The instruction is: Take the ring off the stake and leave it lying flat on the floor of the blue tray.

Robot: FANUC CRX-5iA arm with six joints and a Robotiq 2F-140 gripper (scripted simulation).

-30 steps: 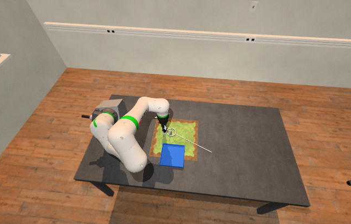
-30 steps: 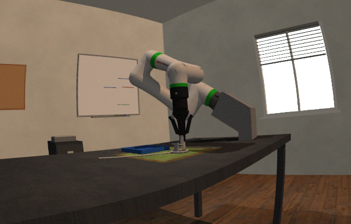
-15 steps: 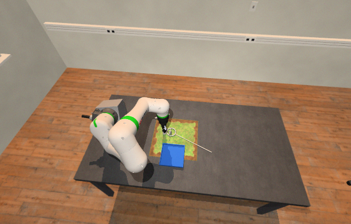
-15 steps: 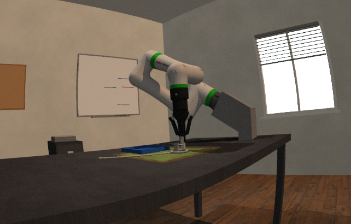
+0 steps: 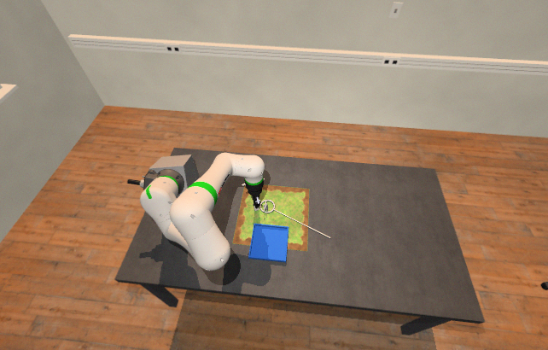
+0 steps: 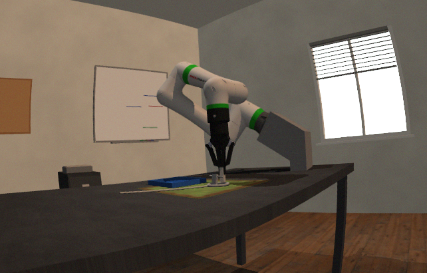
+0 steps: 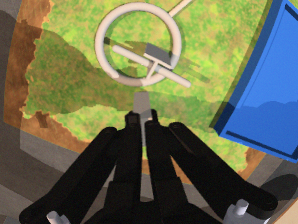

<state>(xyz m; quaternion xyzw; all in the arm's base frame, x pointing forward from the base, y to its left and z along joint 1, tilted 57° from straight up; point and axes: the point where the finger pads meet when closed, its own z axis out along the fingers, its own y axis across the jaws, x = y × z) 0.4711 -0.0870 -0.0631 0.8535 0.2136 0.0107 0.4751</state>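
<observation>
Now: the grey stake 5 cm ahead of my hand, 1 cm to the left of it and 1 cm below it. Also, from my hand: blue tray (8 cm ahead, 20 cm to the right, 3 cm below); ring (6 cm ahead, 2 cm to the left, 3 cm below).
</observation>
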